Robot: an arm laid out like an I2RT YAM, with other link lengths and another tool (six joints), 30 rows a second.
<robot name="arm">
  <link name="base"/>
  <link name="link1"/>
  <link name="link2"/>
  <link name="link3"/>
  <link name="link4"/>
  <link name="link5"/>
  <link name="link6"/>
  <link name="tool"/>
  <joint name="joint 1" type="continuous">
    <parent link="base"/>
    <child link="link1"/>
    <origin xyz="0 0 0.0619" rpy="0 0 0"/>
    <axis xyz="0 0 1"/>
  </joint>
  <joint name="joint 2" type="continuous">
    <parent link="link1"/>
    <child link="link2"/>
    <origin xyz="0.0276 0.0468 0.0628" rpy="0 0 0"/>
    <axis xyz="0 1 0"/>
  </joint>
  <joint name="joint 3" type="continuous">
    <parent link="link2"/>
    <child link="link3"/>
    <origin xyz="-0.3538 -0.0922 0" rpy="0 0 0"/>
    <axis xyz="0 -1 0"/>
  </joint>
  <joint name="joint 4" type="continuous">
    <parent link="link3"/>
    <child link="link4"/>
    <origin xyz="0.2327 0.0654 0.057" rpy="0 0 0"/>
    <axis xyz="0 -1 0"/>
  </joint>
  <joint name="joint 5" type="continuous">
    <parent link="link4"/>
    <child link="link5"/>
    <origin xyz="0.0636 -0.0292 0.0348" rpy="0 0 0"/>
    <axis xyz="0 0 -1"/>
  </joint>
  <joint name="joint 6" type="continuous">
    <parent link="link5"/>
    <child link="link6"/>
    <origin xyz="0.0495 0 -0.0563" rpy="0 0 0"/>
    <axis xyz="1 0 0"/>
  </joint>
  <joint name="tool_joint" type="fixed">
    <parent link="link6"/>
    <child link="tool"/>
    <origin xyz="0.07 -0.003 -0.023" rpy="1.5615 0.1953 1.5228"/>
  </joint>
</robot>
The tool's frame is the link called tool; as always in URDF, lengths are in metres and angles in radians. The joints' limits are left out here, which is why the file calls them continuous.
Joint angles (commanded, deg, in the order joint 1, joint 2, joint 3, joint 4, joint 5, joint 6), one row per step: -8.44, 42.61, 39.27, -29.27, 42.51, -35.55; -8.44, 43.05, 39.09, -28.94, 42.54, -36.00; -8.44, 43.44, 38.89, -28.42, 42.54, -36.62; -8.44, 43.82, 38.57, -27.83, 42.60, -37.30; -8.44, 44.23, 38.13, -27.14, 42.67, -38.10; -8.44, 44.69, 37.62, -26.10, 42.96, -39.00; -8.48, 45.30, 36.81, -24.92, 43.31, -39.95; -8.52, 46.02, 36.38, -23.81, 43.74, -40.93; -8.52, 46.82, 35.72, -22.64, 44.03, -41.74; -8.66, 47.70, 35.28, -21.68, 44.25, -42.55; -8.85, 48.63, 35.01, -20.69, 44.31, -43.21
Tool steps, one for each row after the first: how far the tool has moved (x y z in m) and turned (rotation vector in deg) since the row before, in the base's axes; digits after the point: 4 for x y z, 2 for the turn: 0.0017, -0.0004, -0.0009, -0.20, 0.63, 0.15; 0.0019, -0.0004, -0.0006, -0.31, 0.54, 0.25; 0.0017, -0.0005, -0.0011, -0.36, 0.63, 0.22; 0.0018, -0.0005, -0.0016, -0.42, 0.77, 0.26; 0.0021, -0.0009, -0.0013, -0.62, 0.64, 0.12; 0.0022, -0.0011, -0.0030, -0.63, 0.99, 0.05; 0.0027, -0.0012, -0.0010, -0.72, 0.83, -0.01; 0.0029, -0.0010, -0.0026, -0.51, 0.94, 0.08; 0.0028, -0.0012, -0.0019, -0.46, 1.00, 0.00; 0.0034, -0.0011, -0.0012, -0.32, 0.73, 0.03
